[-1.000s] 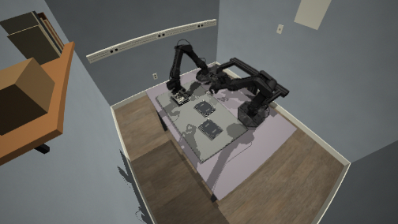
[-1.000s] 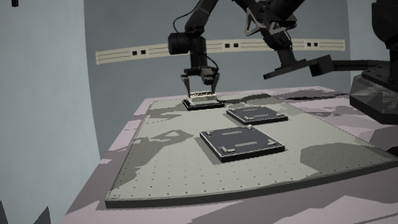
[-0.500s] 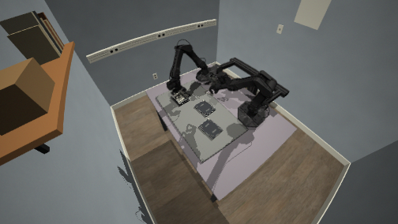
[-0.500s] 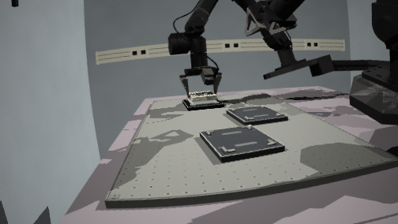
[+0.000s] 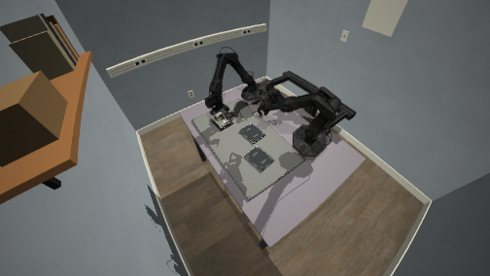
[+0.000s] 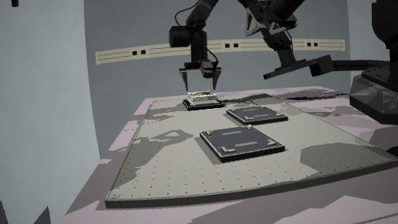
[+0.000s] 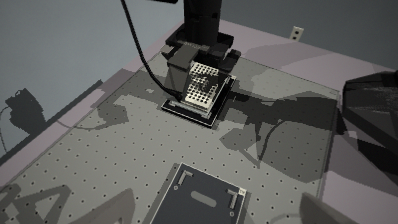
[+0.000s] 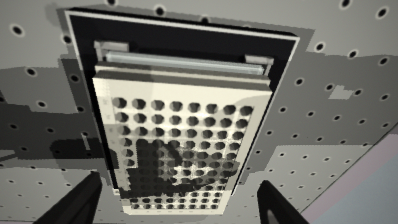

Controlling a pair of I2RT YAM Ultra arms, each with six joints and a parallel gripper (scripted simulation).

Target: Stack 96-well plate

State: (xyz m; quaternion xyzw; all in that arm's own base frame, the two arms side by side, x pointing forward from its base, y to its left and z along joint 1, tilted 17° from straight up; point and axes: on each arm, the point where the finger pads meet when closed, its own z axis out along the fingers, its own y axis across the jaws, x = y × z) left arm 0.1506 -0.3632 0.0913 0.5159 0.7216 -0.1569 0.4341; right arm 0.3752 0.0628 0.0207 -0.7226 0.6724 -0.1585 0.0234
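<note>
Now: right hand 3 cm above the white 96-well plate and 1 cm to the left of it.
</note>
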